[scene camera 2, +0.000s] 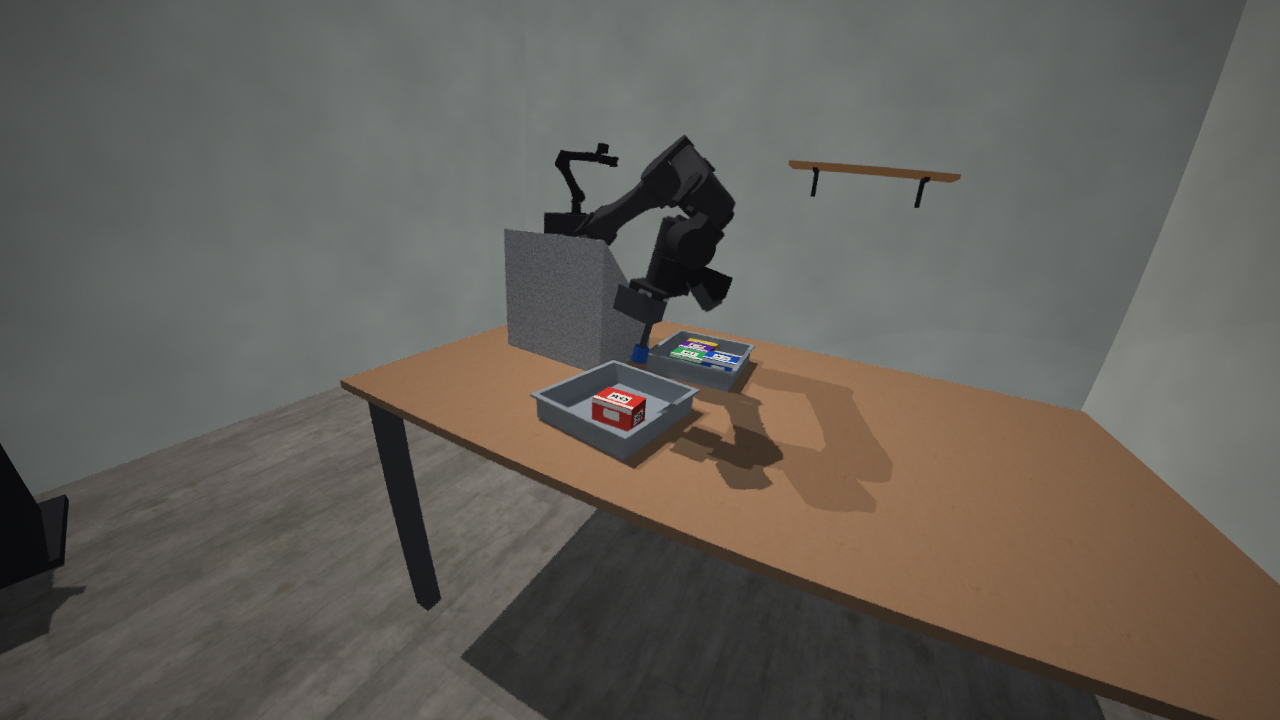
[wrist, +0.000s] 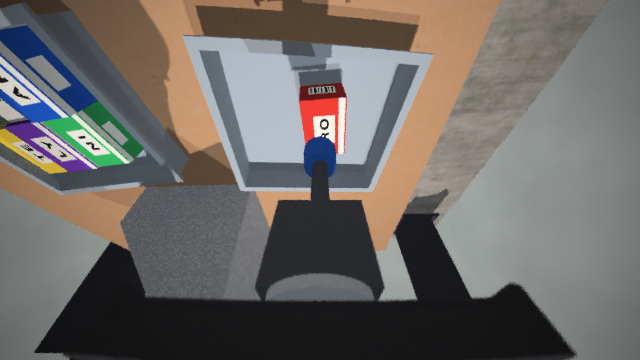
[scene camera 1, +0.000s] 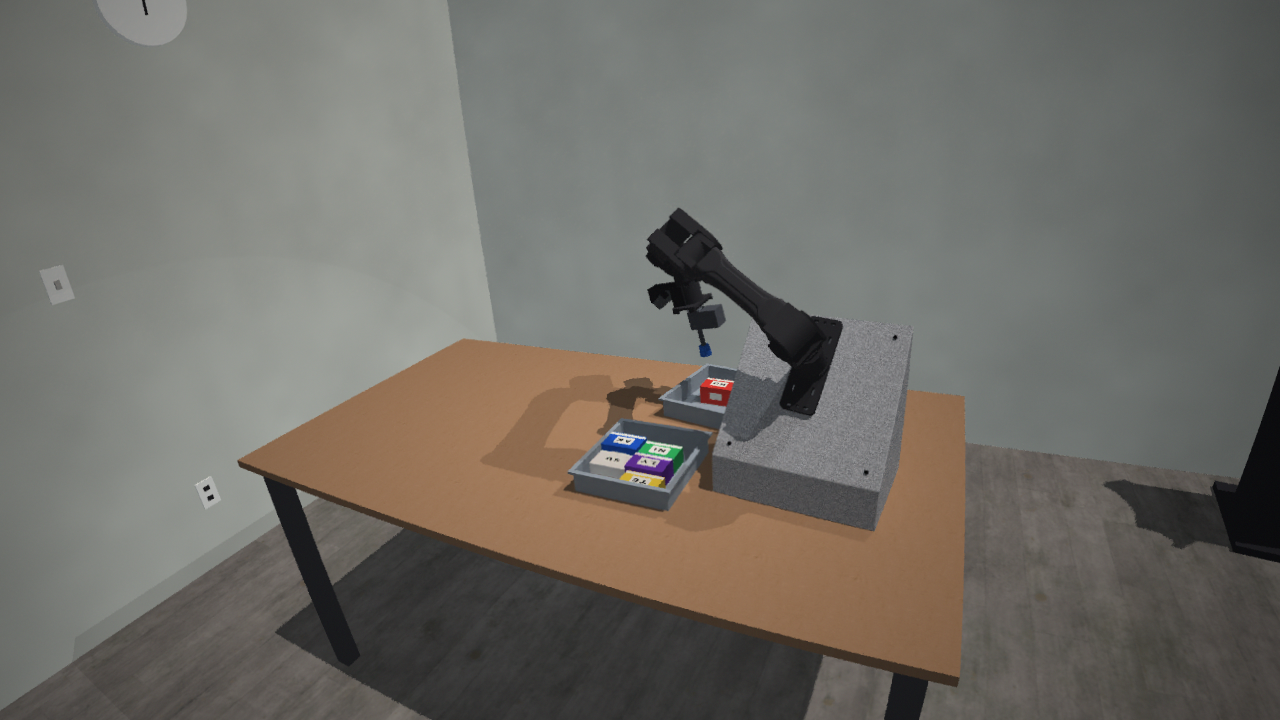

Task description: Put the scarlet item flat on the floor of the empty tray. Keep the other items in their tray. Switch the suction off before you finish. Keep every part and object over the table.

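Pixels of known places: end effector, tool point: (scene camera 2: 638, 360) (wrist: 319, 151) (scene camera 1: 706, 354); arm's base, origin of the base link: (scene camera 2: 574, 264) (scene camera 1: 812, 365).
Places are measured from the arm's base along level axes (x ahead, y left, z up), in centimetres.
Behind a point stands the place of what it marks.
The scarlet box (scene camera 1: 716, 392) @(x 31.3, y -18.0, z -20.0 cm) (scene camera 2: 618, 408) @(x 33.8, y -23.4, z -19.4 cm) (wrist: 322, 115) @(x 34.1, y -20.3, z -18.9 cm) lies flat on the floor of a grey tray (scene camera 1: 689, 414) @(x 33.2, y -7.5, z -21.8 cm) (scene camera 2: 572, 428) @(x 29.1, y -30.5, z -22.4 cm) (wrist: 265, 130) @(x 28.8, y -11.8, z -23.6 cm), apart from its walls. In scene camera 1 the grey block hides its right end. My gripper, a blue suction cup (scene camera 1: 705, 350) (scene camera 2: 639, 354) (wrist: 320, 157), is open and carries nothing. It hangs above the box with a gap between them; in the wrist view it covers the near end of the box. Blue (scene camera 1: 623, 440) @(x 37.2, y 14.3, z -18.9 cm) (scene camera 2: 722, 357) @(x 37.2, y 14.2, z -18.9 cm), green (scene camera 1: 661, 450) @(x 28.2, y 12.8, z -19.8 cm) (wrist: 92, 137) @(x 29.7, y 11.6, z -19.8 cm), white (scene camera 1: 610, 461) @(x 36.1, y 20.6, z -20.5 cm), purple (scene camera 1: 648, 465) @(x 27.1, y 19.5, z -19.5 cm) and yellow (scene camera 1: 640, 480) @(x 26.3, y 23.7, z -20.4 cm) boxes lie in the other tray (scene camera 1: 617, 491) @(x 29.3, y 27.6, z -21.7 cm) (scene camera 2: 695, 376) @(x 34.8, y 5.2, z -22.0 cm).
The speckled grey block (scene camera 1: 796, 474) @(x -3.1, y 15.0, z -15.4 cm) (scene camera 2: 554, 295) @(x 0.9, y -7.7, z -6.8 cm) (wrist: 190, 240) @(x 15.0, y 1.1, z -11.4 cm) that bears the arm stands close beside both trays. The two trays stand near each other on the wooden table (scene camera 1: 447, 429) @(x 87.0, y 24.3, z -23.9 cm) (scene camera 2: 984, 501) @(x 94.1, y -2.5, z -23.9 cm). The scarlet box's tray is near one table edge.
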